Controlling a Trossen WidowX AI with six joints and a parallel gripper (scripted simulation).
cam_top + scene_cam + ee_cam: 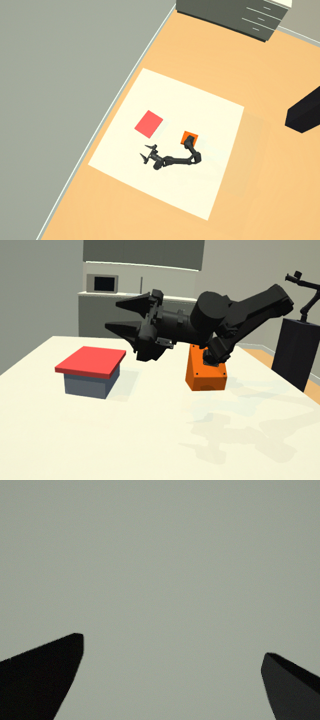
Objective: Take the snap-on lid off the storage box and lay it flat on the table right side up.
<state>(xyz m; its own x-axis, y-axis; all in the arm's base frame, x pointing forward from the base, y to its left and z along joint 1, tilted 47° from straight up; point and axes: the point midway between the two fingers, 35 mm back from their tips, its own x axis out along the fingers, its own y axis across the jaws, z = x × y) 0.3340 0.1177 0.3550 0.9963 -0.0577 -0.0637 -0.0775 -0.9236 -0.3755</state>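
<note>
Now: the red lid 100 mm ahead of my gripper tip, 300 mm to the right of it and 220 mm below it. The rest, counted from my gripper tip: storage box: 100 mm ahead, 300 mm to the right, 260 mm below.
</note>
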